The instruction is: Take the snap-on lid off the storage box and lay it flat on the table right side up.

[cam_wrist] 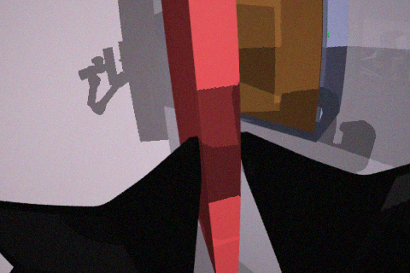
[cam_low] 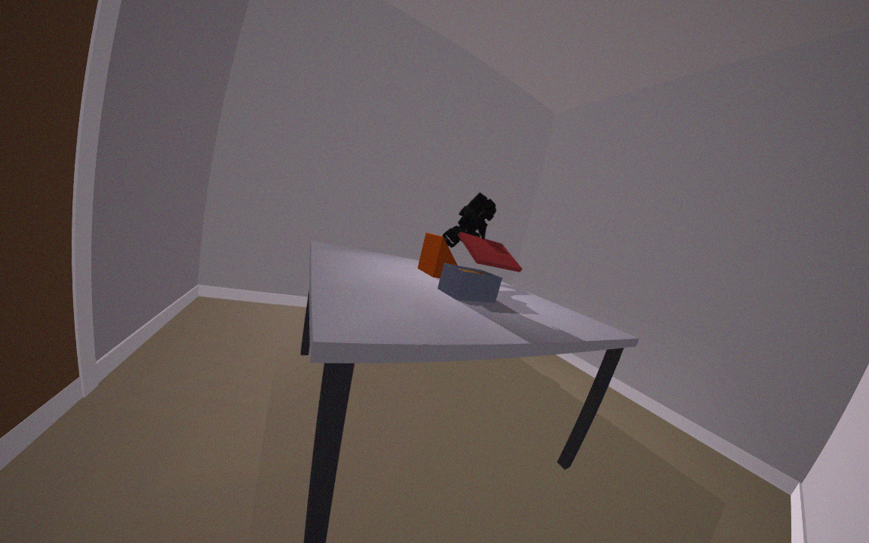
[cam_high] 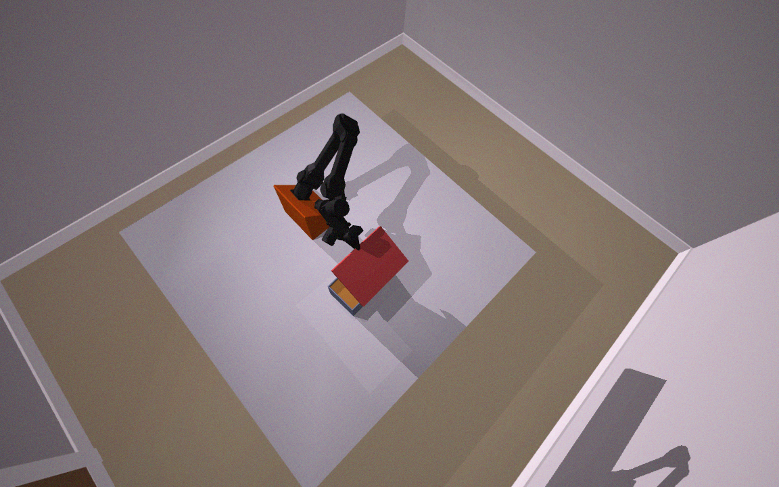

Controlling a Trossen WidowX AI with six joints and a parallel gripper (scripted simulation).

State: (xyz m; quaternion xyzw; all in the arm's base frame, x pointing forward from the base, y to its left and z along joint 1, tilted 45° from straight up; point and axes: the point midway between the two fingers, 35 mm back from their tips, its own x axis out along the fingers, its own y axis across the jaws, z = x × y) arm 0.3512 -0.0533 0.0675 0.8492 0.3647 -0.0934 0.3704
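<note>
Right now my gripper tip is 7 cm short of the red lid, 3 cm above it and 1 cm to the right of it. Round my gripper tip: grey-blue storage box 18 cm below, 6 cm ahead, 5 cm to the right.
</note>
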